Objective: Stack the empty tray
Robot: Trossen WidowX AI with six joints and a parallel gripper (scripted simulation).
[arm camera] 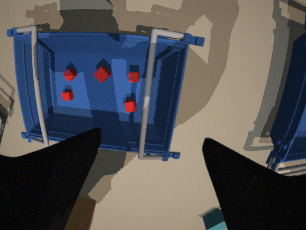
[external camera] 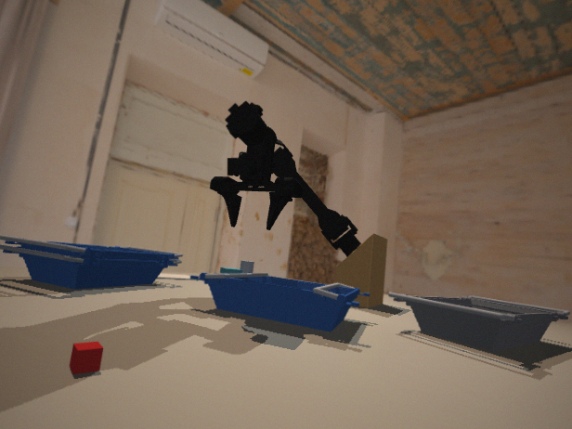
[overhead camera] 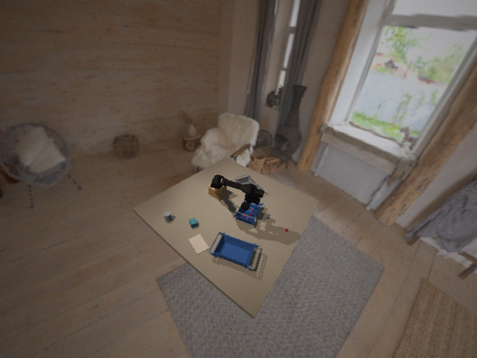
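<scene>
My gripper tip is 180 mm past the grey tray, 420 mm to the right of it and 110 mm above it. The rest, counted from my gripper tip: cream card (190 mm behind, 400 mm to the right, 150 mm below); red cube (350 mm ahead, 90 mm to the left, 150 mm below); teal cube (340 mm behind, 280 mm to the right, 130 mm below).
</scene>
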